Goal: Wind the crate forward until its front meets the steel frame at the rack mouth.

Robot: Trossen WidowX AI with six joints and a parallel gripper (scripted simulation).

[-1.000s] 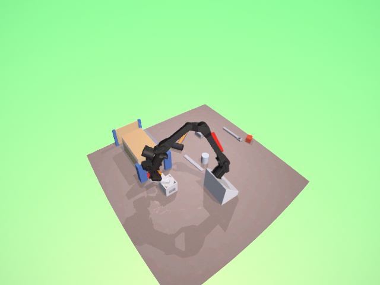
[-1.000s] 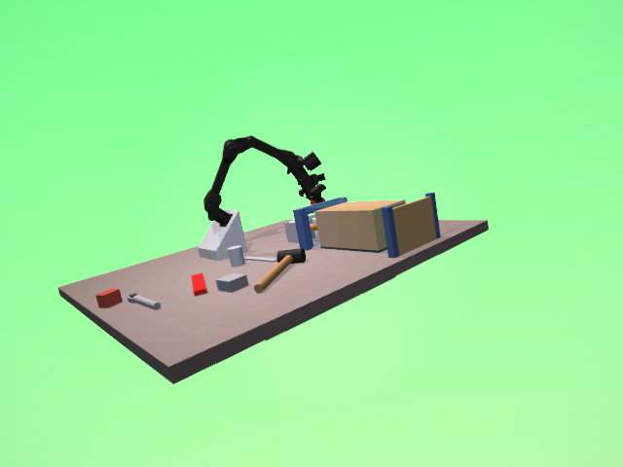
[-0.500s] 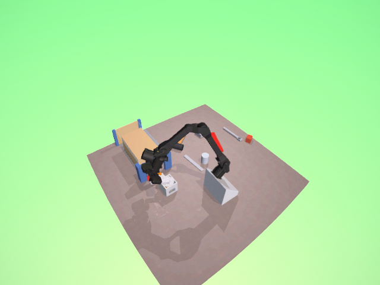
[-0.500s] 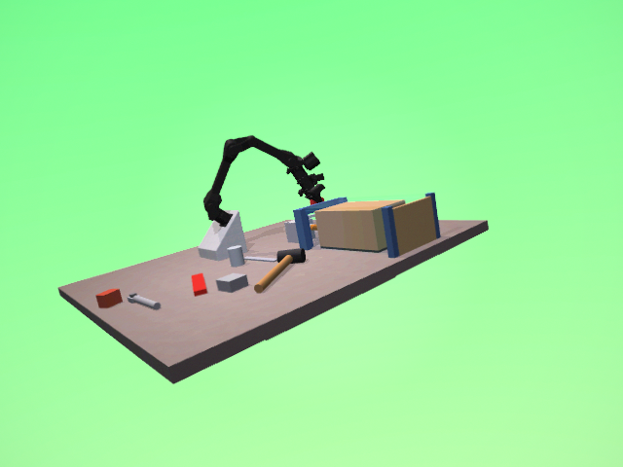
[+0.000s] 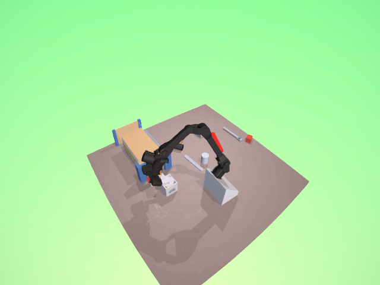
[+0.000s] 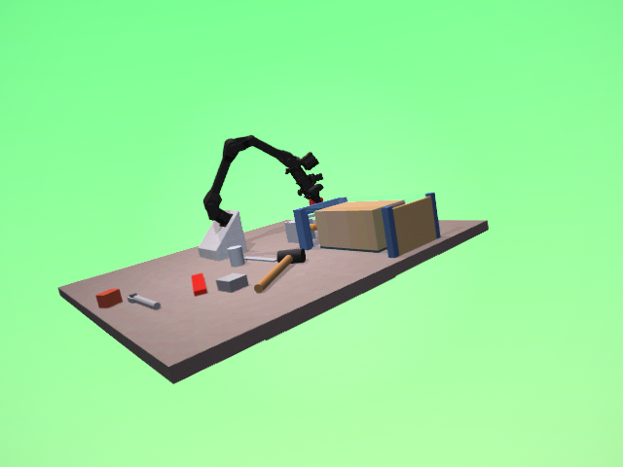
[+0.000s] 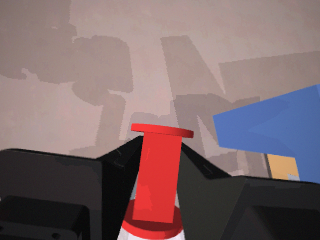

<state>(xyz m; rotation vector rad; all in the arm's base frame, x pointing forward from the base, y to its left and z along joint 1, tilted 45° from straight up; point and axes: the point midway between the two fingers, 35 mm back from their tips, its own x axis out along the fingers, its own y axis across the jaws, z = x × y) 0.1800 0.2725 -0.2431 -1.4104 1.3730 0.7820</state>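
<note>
The winch handle is 5 cm to the right of my gripper tip, 3 cm below it and 1 cm behind it. Also, from my gripper tip: flat steel bar: 39 cm to the right, 13 cm below, 9 cm ahead; white winch: 12 cm to the right, 10 cm below, 4 cm behind; red grip: 2 cm to the right.
</note>
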